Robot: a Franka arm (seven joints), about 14 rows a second.
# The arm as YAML. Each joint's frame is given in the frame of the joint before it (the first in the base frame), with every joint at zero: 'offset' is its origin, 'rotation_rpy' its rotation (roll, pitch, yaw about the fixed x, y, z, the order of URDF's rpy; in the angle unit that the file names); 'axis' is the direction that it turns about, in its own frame. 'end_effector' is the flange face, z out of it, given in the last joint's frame.
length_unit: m
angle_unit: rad
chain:
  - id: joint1
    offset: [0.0, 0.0, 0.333]
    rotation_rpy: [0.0, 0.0, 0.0]
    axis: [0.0, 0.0, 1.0]
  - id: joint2
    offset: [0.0, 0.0, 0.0]
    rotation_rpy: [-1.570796, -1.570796, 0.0]
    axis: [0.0, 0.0, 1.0]
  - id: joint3
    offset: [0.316, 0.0, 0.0]
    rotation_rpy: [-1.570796, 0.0, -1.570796]
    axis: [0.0, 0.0, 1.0]
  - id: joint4
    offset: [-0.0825, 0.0, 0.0]
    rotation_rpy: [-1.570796, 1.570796, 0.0]
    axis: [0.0, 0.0, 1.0]
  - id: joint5
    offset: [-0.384, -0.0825, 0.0]
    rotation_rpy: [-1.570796, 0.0, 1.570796]
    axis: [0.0, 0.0, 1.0]
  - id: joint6
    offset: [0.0, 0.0, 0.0]
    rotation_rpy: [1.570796, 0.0, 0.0]
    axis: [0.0, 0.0, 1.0]
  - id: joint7
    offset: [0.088, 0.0, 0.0]
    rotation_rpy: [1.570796, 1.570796, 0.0]
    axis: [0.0, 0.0, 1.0]
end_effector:
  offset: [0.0, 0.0, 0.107]
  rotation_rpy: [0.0, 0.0, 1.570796]
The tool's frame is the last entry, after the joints.
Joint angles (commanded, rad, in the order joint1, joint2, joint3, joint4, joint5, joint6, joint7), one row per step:
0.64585 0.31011 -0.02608 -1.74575 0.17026 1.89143 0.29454
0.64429 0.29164 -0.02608 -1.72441 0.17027 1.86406 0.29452
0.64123 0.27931 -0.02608 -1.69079 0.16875 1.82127 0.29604
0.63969 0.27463 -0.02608 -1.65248 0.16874 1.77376 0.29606
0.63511 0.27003 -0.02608 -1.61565 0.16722 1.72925 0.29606
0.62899 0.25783 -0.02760 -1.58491 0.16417 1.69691 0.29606
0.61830 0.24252 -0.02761 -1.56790 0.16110 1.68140 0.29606
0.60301 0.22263 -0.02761 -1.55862 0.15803 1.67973 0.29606
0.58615 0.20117 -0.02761 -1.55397 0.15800 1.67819 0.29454
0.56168 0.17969 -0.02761 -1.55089 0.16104 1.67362 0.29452
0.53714 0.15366 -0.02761 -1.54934 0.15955 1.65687 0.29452
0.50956 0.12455 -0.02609 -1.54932 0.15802 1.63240 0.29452
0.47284 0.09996 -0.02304 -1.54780 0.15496 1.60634 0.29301
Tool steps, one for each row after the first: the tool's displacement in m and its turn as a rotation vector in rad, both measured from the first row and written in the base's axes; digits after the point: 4 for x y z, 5 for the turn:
0.0005 -0.0002 0.0193 0.00952 -0.00893 0.00256
0.0017 -0.0007 0.0393 0.01290 -0.01080 0.00515
0.0025 -0.0001 0.0564 0.01317 -0.00582 0.01091
0.0040 -0.0016 0.0732 0.01268 -0.00309 0.01379
0.0059 -0.0057 0.0927 0.01768 -0.01302 0.01224
0.0083 -0.0122 0.1090 0.02550 -0.02826 0.00484
0.0119 -0.0216 0.1256 0.03839 -0.05275 -0.00933
0.0147 -0.0322 0.1409 0.05204 -0.07350 -0.02440
0.0189 -0.0470 0.1553 0.06492 -0.08916 -0.04876
0.0204 -0.0634 0.1704 0.06936 -0.09949 -0.07040
0.0200 -0.0814 0.1859 0.07070 -0.10456 -0.09249
0.0217 -0.1030 0.1990 0.06807 -0.10689 -0.12028

